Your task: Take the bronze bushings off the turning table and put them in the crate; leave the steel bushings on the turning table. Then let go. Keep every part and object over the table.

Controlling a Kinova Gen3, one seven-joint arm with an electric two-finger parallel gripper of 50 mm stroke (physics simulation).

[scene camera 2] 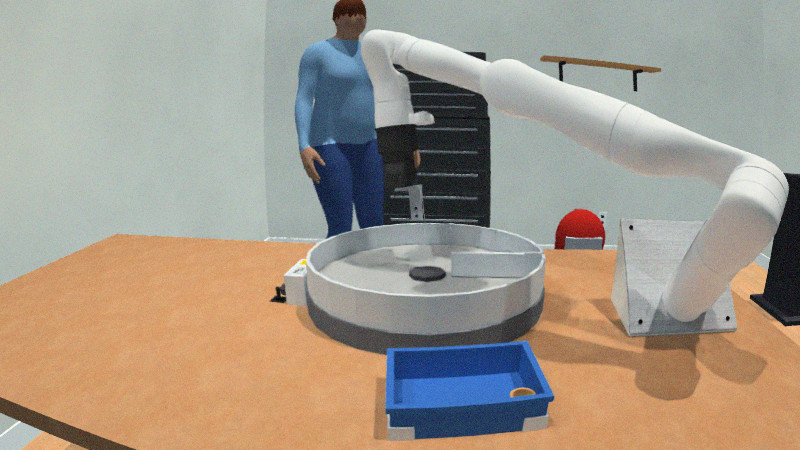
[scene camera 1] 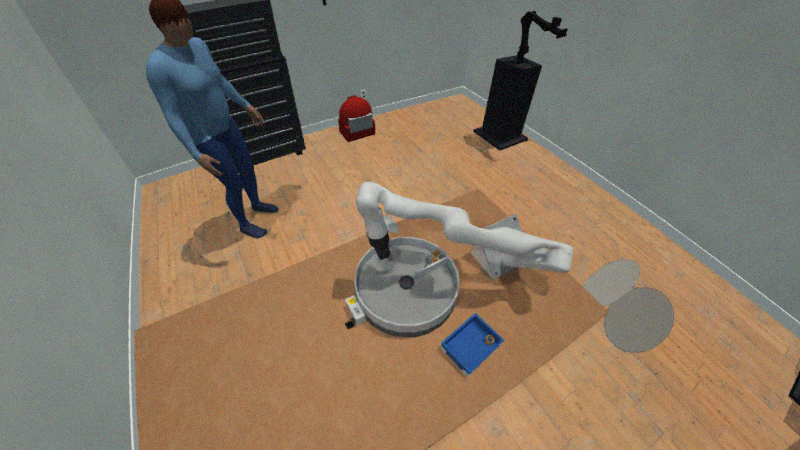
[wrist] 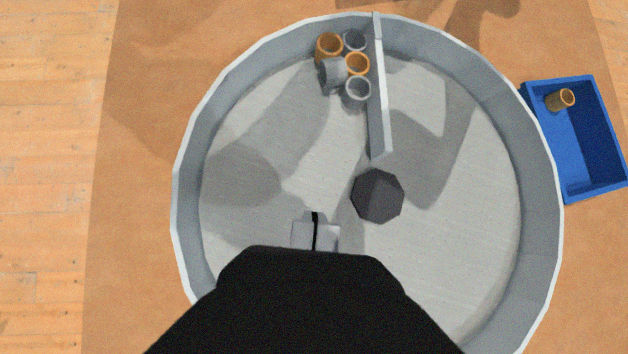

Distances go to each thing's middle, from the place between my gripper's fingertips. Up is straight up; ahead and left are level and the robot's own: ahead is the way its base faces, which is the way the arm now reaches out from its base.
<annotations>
Right now the blue crate [scene camera 2: 458, 390] is 430 mm to the left of my hand, 110 mm below it and 100 mm behind it.
</annotations>
